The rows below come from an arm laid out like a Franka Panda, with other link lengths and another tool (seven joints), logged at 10 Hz.
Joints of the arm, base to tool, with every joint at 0 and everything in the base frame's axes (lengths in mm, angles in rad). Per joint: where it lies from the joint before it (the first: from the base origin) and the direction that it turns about. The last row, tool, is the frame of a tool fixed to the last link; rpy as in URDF.
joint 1: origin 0 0 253.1 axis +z
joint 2: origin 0 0 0 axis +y
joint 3: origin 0 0 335 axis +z
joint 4: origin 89.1 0 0 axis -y
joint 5: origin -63.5 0 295.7 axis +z
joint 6: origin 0 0 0 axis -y
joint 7: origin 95.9 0 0 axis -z
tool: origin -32 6 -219.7 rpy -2.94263 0 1.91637
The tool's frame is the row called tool.
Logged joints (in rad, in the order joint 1, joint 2, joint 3, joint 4, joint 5, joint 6, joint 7), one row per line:
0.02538, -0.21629, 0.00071, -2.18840, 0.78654, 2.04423, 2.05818
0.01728, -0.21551, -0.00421, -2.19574, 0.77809, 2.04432, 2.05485
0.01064, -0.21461, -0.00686, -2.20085, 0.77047, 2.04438, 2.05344
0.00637, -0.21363, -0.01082, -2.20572, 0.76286, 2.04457, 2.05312
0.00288, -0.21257, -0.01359, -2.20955, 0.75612, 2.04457, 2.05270
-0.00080, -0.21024, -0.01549, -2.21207, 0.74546, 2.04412, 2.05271
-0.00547, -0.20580, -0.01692, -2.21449, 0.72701, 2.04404, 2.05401
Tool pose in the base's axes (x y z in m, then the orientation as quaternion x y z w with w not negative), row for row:
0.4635, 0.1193, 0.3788, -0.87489, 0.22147, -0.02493, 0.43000
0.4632, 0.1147, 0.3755, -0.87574, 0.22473, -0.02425, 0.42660
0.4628, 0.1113, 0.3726, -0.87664, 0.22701, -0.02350, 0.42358
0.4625, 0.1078, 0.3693, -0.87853, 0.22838, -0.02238, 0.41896
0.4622, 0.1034, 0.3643, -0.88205, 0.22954, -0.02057, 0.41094
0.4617, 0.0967, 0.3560, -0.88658, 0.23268, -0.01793, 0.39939
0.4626, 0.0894, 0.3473, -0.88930, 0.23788, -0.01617, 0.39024
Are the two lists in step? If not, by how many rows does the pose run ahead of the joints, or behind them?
The pose runs 2 rows ahead of the joints: the pose in row i belongs to the joints in row i + 2.
